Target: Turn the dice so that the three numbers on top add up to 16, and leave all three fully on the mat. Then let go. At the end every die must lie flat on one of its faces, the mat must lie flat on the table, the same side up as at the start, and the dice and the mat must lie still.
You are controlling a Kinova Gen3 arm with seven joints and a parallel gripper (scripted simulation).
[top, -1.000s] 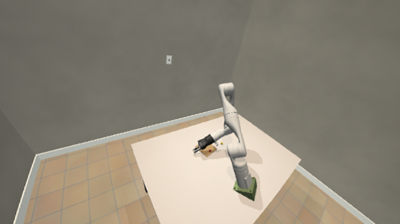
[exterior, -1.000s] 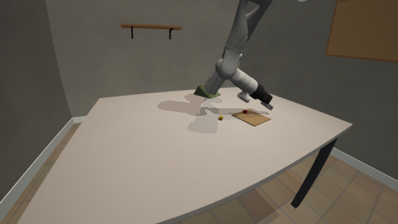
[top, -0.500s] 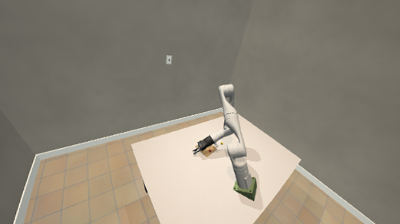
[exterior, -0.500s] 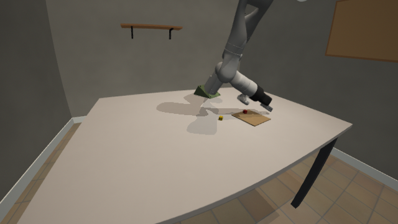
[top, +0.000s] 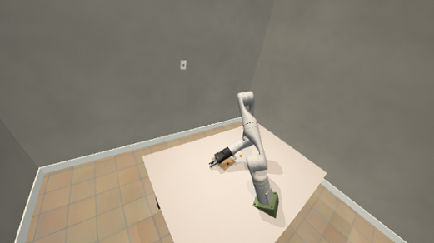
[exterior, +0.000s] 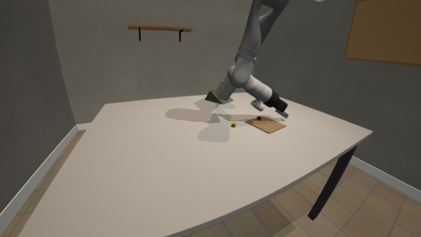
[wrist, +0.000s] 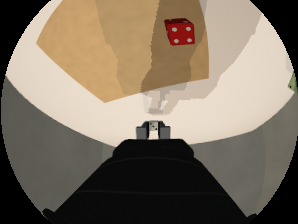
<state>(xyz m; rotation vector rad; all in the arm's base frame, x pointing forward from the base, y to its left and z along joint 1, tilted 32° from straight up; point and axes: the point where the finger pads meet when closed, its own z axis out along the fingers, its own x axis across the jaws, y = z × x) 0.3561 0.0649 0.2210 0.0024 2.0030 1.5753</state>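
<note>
Right now my hand is 1 cm to the right of the white die and 1 cm above it. Round my hand: tan mat (13 cm to the right, 3 cm below, 1 cm behind); red die (12 cm to the right, 5 cm behind, 2 cm below); yellow die (28 cm to the right, 5 cm behind, 2 cm below).
</note>
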